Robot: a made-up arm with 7 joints.
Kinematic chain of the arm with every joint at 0, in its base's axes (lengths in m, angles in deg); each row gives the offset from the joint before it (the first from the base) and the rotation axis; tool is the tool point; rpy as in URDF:
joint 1: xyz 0 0 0.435 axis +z
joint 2: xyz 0 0 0 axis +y
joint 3: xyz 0 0 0.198 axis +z
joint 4: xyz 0.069 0 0 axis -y
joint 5: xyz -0.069 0 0.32 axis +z
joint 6: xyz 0 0 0 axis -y
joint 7: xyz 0.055 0 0 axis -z
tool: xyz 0 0 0 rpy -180 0 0
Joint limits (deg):
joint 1: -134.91..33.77
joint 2: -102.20..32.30
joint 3: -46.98..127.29
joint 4: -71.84..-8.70
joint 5: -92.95..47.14
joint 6: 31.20..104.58
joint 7: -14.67..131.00
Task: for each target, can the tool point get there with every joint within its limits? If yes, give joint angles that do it. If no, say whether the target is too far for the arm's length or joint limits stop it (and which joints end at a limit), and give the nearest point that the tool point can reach.
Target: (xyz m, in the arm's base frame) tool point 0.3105 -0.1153 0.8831
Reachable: yes | joints -16.97 -7.13 0.42 -66.82 -80.32 65.57 107.51
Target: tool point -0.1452 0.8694 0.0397
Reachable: no: too far | nearest point -0.0892 0.5343 0.1962 | short by 0.374 m
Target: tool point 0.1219 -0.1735 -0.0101
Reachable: no: joint limits stop it (at a limit: joint 1, joint 2, joint 3, joint 4, joint 6) | nearest point 0.4015 -0.0139 0.1115 | short by 0.344 m
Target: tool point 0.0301 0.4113 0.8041
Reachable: yes | joints -116.02 -83.49 -26.80 -57.95 15.34 52.62 53.75
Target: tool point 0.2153 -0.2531 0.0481
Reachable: no: joint limits stop it (at a limit: joint 1, joint 2, joint 3, joint 4, joint 6) | nearest point 0.4055 -0.0238 0.1220 | short by 0.307 m
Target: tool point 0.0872 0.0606 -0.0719
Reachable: no: joint limits stop it (at a limit: joint 2, joint 3, joint 4, joint 5, joint 6) | nearest point 0.3291 0.2287 0.1058 | short by 0.344 m
